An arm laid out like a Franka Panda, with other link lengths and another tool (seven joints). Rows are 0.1 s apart.
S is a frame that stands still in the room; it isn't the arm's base.
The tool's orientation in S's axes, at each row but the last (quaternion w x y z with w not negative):
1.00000 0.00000 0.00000 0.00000
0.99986 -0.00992 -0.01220 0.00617
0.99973 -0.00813 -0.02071 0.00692
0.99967 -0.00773 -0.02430 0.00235
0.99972 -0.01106 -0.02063 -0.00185
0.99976 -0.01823 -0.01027 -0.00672
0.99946 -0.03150 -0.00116 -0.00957
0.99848 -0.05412 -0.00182 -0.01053
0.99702 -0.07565 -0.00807 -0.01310
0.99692 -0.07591 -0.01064 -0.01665
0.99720 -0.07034 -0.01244 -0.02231
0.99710 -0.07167 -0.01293 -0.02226
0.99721 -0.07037 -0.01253 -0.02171
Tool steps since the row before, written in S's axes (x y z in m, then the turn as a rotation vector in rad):
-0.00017 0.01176 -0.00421 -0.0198 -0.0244 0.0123
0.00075 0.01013 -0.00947 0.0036 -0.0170 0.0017
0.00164 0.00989 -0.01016 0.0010 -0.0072 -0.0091
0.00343 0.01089 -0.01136 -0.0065 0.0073 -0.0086
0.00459 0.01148 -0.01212 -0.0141 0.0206 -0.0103
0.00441 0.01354 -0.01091 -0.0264 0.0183 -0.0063
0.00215 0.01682 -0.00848 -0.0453 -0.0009 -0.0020
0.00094 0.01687 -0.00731 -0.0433 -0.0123 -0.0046
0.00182 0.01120 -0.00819 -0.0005 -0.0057 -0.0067
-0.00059 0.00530 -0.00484 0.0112 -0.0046 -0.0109
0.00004 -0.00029 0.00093 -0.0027 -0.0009 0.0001
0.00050 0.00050 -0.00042 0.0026 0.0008 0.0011
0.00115 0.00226 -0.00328 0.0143 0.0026 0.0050
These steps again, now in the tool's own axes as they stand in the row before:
-0.00017 0.01176 -0.00421 -0.0198 -0.0244 0.0123
0.00065 0.01031 -0.00928 0.0034 -0.0171 0.0013
0.00136 0.01003 -0.01006 0.0005 -0.0071 -0.0092
0.00293 0.01105 -0.01134 -0.0069 0.0075 -0.0082
0.00405 0.01176 -0.01204 -0.0146 0.0208 -0.0093
0.00401 0.01399 -0.01049 -0.0268 0.0182 -0.0051
0.00180 0.01736 -0.00741 -0.0453 -0.0016 -0.0020
0.00055 0.01758 -0.00545 -0.0431 -0.0126 -0.0058
0.00139 0.01235 -0.00643 -0.0005 -0.0046 -0.0075
-0.00087 0.00595 -0.00397 0.0111 -0.0025 -0.0117
0.00008 -0.00041 0.00088 -0.0027 -0.0010 0.0000
0.00047 0.00058 -0.00036 0.0026 0.0008 0.0011
0.00096 0.00275 -0.00295 0.0143 0.0025 0.0050

